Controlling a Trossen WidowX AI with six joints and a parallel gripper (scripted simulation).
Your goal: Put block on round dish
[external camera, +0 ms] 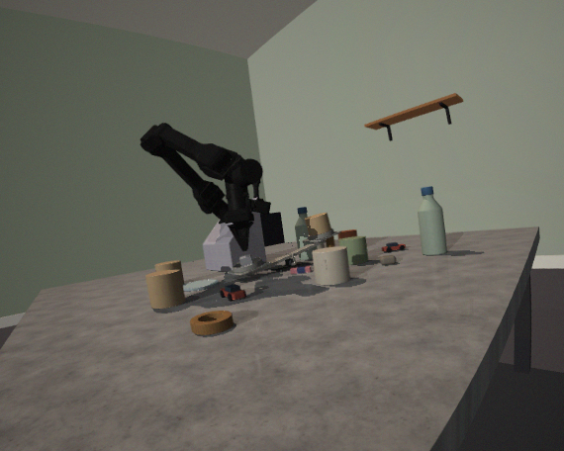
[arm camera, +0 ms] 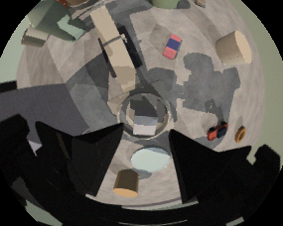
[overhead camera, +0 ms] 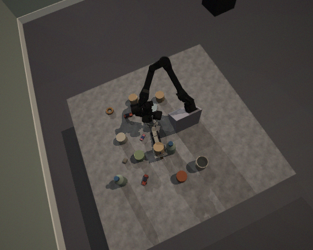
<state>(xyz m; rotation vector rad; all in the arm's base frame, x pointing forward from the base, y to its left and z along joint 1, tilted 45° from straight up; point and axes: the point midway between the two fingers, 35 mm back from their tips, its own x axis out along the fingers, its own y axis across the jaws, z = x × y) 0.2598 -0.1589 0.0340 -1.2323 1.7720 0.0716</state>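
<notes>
Now: the grey block 3 cm below my gripper tip. Round my gripper tip: tan cup (5 cm ahead, 26 cm to the left, 4 cm above); then cream cylinder (26 cm ahead, 4 cm below); then round pale-blue dish (6 cm behind, 12 cm to the right, 7 cm below).
</notes>
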